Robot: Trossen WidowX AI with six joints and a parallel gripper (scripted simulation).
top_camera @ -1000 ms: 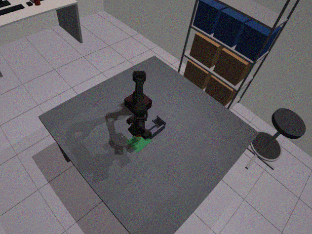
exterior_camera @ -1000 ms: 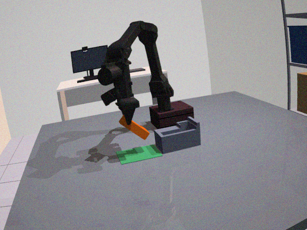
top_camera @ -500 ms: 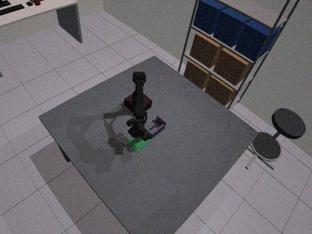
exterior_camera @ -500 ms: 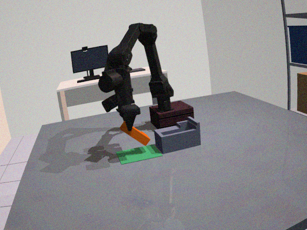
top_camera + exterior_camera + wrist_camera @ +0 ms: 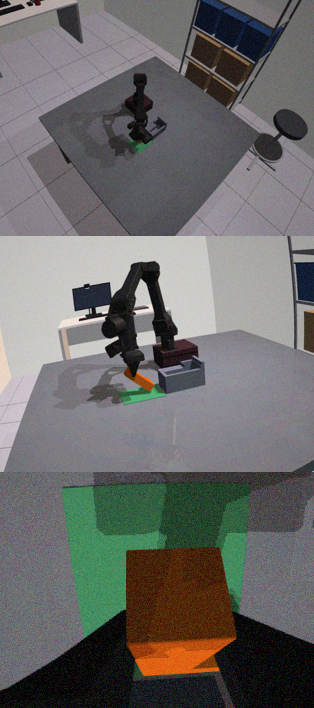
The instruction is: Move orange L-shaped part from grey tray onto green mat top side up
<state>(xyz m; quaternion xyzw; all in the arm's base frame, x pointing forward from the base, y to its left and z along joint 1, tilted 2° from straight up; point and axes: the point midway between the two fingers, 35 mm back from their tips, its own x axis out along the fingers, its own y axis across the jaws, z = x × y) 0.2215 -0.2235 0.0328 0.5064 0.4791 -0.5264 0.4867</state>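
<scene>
Now: the green mat 2 cm to the left of my gripper tip and 9 cm below it. Also, from my gripper tip: orange L-shaped part 1 cm behind, 3 cm to the left, 3 cm below.
</scene>
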